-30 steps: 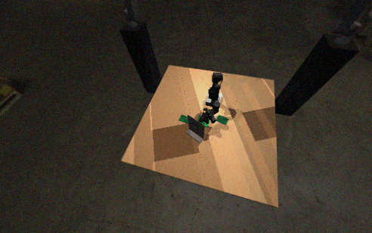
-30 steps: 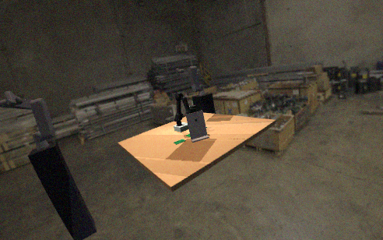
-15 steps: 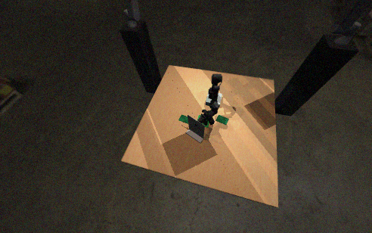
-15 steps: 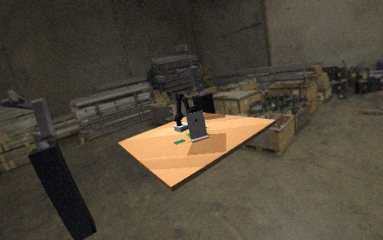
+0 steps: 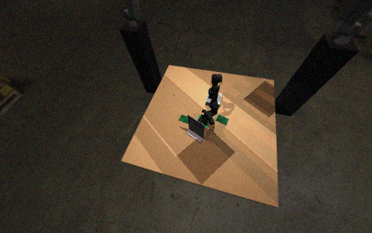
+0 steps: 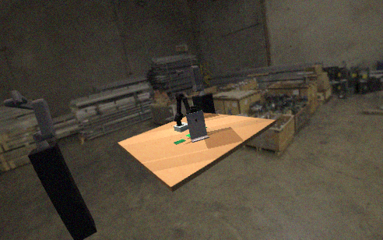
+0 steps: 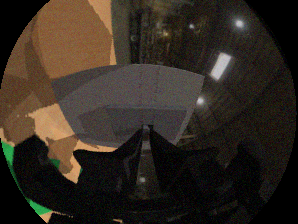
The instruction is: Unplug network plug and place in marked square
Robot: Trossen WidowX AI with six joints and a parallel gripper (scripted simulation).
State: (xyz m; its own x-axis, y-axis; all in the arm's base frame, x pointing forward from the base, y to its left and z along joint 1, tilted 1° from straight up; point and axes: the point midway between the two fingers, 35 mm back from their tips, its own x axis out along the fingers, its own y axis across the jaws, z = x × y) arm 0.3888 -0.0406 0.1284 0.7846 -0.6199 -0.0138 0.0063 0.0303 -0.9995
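Now: gripper tip 190 mm above the green marked square, 140 mm past it and 30 mm to the right of it. From my gripper tip the other things lie so: grey upright panel 70 mm below, 20 mm ahead, 10 mm to the right; network plug right at my gripper tip.
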